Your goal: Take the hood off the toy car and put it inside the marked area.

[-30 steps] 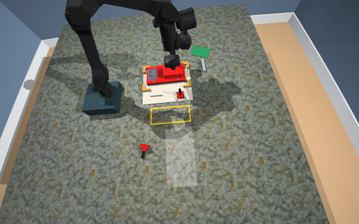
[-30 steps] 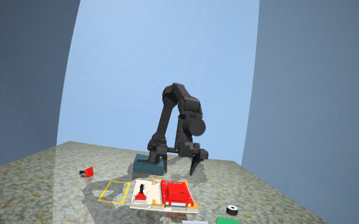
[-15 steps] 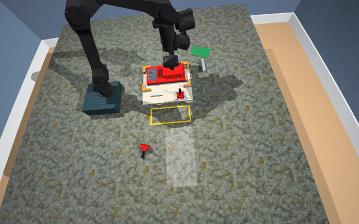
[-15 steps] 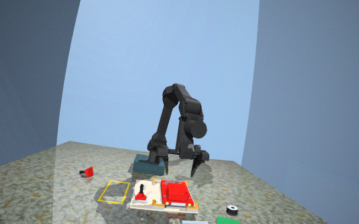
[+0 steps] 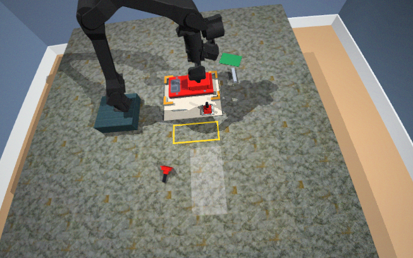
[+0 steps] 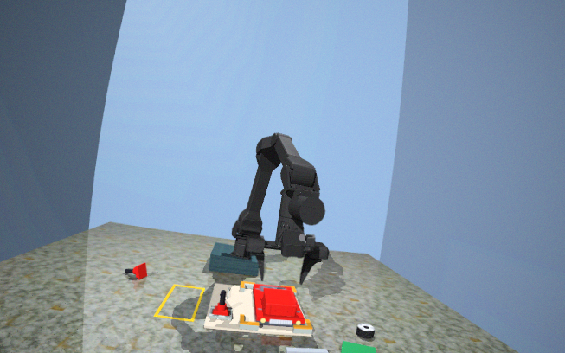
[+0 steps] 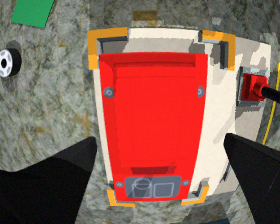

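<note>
Now: the red hood 50 mm below my gripper tip. The rest, counted from my gripper tip: black wheel: 210 mm to the left, 80 mm below, 30 mm ahead; then grey bar: 150 mm ahead, 80 mm below, 70 mm to the left; then green block: 170 mm to the left, 130 mm ahead, 90 mm below.
</note>
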